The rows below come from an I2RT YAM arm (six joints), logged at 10 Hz.
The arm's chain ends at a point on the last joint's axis. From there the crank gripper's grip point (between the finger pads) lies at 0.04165 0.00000 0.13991 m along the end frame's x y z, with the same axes.
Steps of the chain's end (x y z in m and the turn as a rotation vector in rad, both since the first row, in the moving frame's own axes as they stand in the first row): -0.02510 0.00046 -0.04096 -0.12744 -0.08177 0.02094; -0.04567 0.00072 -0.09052 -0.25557 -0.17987 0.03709; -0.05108 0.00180 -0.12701 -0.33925 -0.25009 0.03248; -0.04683 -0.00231 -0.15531 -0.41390 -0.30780 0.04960; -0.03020 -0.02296 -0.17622 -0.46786 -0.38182 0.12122; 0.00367 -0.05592 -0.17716 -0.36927 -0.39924 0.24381; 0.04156 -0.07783 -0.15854 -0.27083 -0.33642 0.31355; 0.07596 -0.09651 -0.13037 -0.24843 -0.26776 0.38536; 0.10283 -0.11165 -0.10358 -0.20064 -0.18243 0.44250
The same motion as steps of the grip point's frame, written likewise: -0.03683 0.01919 -0.03922 -0.12744 -0.08177 0.02094; -0.07178 0.03790 -0.09012 -0.25557 -0.17987 0.03709; -0.08710 0.05036 -0.12937 -0.33925 -0.25009 0.03248; -0.09138 0.05657 -0.16167 -0.41390 -0.30780 0.04960; -0.08739 0.04364 -0.18716 -0.46786 -0.38182 0.12122; -0.05948 -0.00133 -0.18340 -0.36927 -0.39924 0.24381; -0.01341 -0.03462 -0.15965 -0.27083 -0.33642 0.31355; 0.02921 -0.05375 -0.13080 -0.24843 -0.26776 0.38536; 0.06770 -0.07198 -0.10316 -0.20064 -0.18243 0.44250
